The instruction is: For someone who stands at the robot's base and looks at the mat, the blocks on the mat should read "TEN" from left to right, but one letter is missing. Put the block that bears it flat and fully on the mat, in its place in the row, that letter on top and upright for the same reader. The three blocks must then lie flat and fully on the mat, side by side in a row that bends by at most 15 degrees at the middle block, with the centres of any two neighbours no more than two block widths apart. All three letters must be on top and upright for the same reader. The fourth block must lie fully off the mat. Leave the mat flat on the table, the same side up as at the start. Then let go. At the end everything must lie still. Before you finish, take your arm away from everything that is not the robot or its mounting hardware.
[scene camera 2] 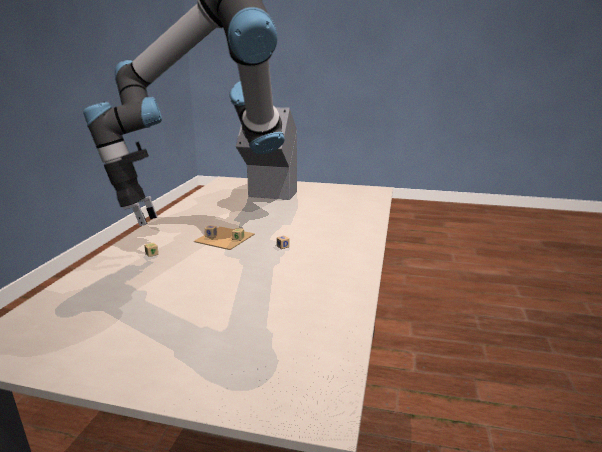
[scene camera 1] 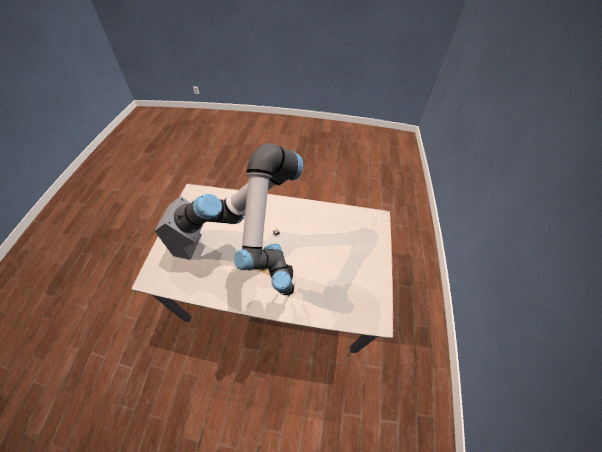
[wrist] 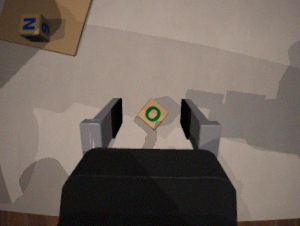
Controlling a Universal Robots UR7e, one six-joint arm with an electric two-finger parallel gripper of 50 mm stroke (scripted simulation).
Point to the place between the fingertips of my gripper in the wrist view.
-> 151,110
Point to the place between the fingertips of my gripper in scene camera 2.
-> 148,221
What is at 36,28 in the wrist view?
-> A block.
